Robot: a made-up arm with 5 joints.
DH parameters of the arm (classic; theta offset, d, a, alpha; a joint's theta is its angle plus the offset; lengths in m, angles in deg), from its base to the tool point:
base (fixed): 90 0.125 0 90
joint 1: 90 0.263 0.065 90
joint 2: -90 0.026 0.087 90
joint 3: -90 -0.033 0.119 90
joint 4: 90 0.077 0.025 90
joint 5: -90 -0.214 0.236 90
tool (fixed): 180 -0.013 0 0
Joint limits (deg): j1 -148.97..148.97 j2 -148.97..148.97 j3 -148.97..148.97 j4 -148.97..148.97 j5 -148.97..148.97
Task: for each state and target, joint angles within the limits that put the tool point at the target. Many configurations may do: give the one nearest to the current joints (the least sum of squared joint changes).
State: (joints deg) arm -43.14 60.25 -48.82 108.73 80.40
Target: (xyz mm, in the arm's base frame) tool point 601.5 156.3 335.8
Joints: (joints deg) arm -8.33 45.18 -74.40 148.97 104.93
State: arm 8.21 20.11 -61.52 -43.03 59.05
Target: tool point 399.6 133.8 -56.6
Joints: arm 28.28 0.35 -79.70 -57.14 79.31
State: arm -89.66 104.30 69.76 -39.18 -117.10
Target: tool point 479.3 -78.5 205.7
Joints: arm -78.17 110.19 69.16 4.65 -113.55
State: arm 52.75 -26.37 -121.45 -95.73 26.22
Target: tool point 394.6 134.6 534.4
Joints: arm 49.81 -32.77 -144.55 -126.26 71.19
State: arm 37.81 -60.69 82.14 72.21 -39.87
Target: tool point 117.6 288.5 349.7
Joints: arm 85.46 -101.74 114.06 105.08 -38.60
